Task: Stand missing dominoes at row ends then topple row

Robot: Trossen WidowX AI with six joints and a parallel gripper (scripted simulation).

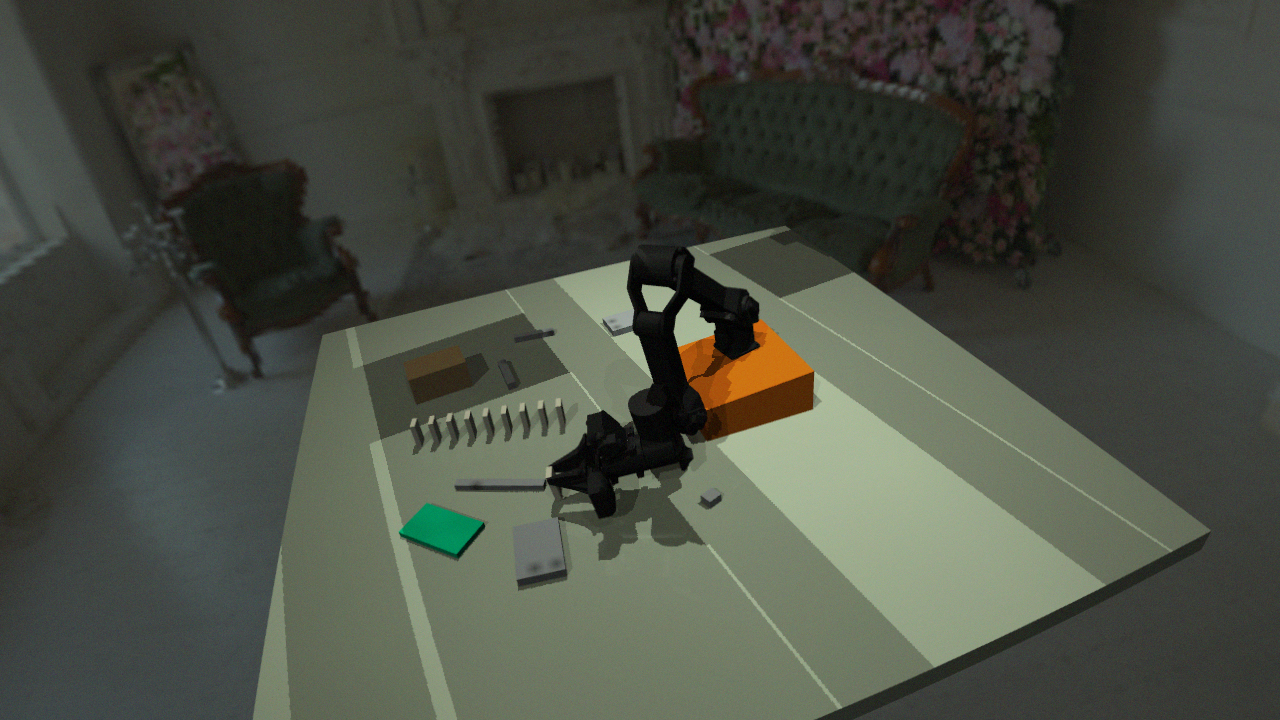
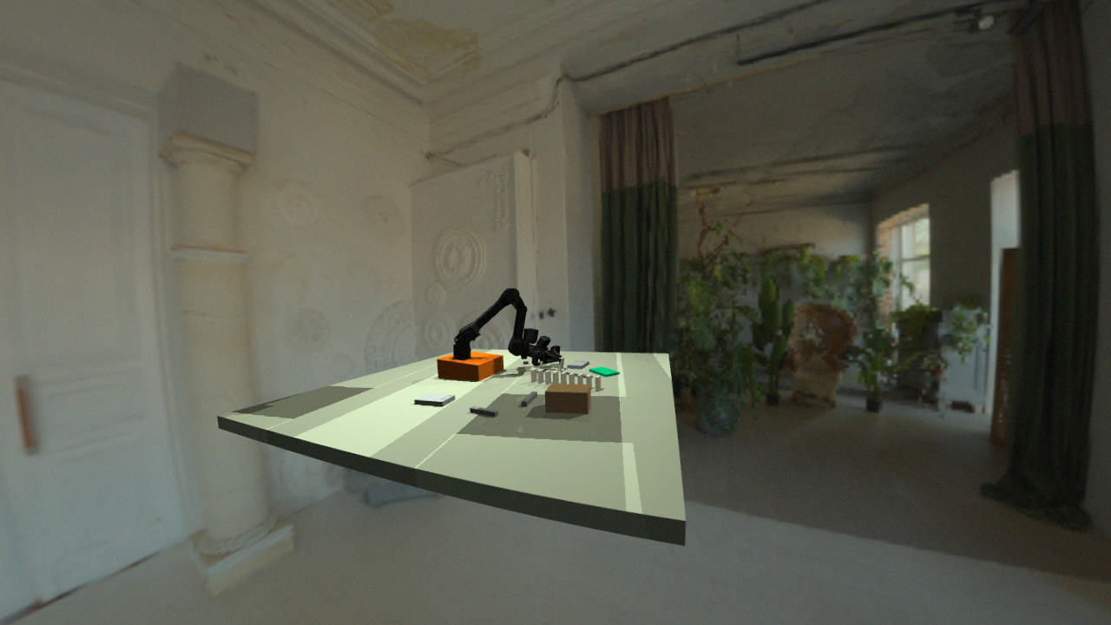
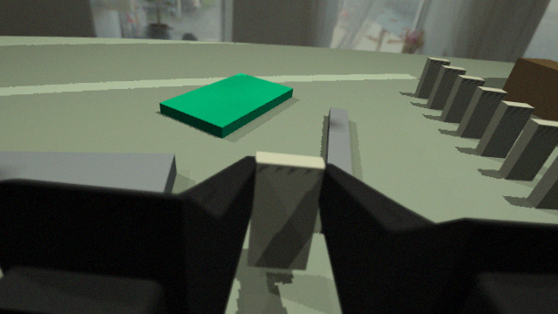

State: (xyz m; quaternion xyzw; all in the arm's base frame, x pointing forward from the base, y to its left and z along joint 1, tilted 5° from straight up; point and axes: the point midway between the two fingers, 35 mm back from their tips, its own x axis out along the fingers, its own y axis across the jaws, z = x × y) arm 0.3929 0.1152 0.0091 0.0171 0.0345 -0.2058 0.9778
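The green tile is 18 cm ahead of my gripper tip, 3 cm to the right of it and 5 cm below it. Also, from my gripper tip: brown box: 8 cm ahead, 45 cm to the right, 2 cm below; small grey cube: 21 cm behind, 14 cm to the left, 4 cm below.
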